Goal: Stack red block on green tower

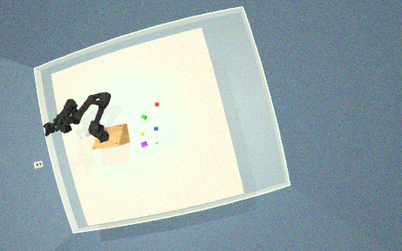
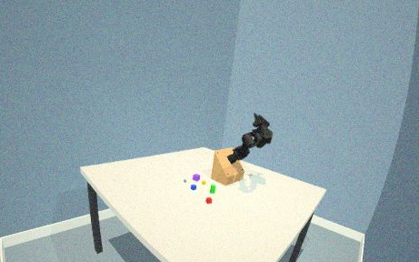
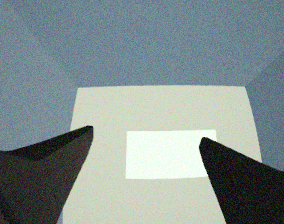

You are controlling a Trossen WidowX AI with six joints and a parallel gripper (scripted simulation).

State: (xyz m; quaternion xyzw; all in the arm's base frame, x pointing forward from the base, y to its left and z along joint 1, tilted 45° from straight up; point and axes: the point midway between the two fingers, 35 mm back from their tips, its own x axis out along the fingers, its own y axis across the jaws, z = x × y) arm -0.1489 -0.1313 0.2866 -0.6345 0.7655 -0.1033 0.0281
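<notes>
My gripper tip is 51 cm short of the red block, 4 cm to the right of it and 47 cm above it. The rest, counted from my gripper tip: blue block: 45 cm ahead, 13 cm to the right, 47 cm below; yellow block: 34 cm ahead, 13 cm to the right, 48 cm below; purple block: 33 cm ahead, 21 cm to the right, 47 cm below.
</notes>
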